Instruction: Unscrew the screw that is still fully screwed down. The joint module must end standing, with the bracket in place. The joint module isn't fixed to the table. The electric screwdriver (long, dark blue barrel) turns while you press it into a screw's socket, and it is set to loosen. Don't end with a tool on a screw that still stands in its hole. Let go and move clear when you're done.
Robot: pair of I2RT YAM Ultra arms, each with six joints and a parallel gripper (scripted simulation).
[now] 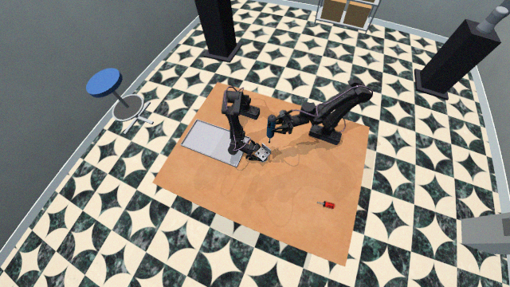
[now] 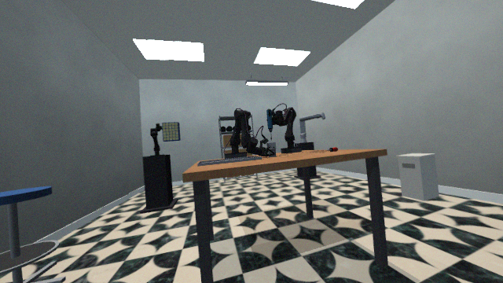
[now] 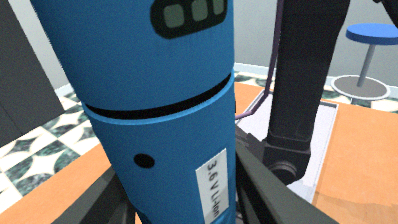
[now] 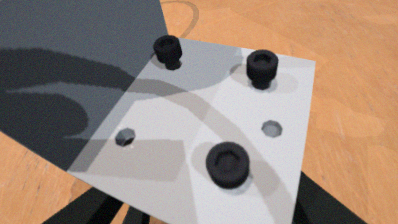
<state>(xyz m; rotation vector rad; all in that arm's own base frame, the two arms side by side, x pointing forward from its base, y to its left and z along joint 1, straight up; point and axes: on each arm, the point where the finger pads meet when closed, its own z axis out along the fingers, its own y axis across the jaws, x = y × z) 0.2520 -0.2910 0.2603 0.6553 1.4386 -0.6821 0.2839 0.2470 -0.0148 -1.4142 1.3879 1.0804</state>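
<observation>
Right now the round joint module is right at my right hand. From my right hand the other things lie so: grey mat (10 mm ahead, 330 mm to the right, 20 mm below); then grey bracket (50 mm above); then screw (10 mm ahead, 20 mm to the right, 50 mm above).
</observation>
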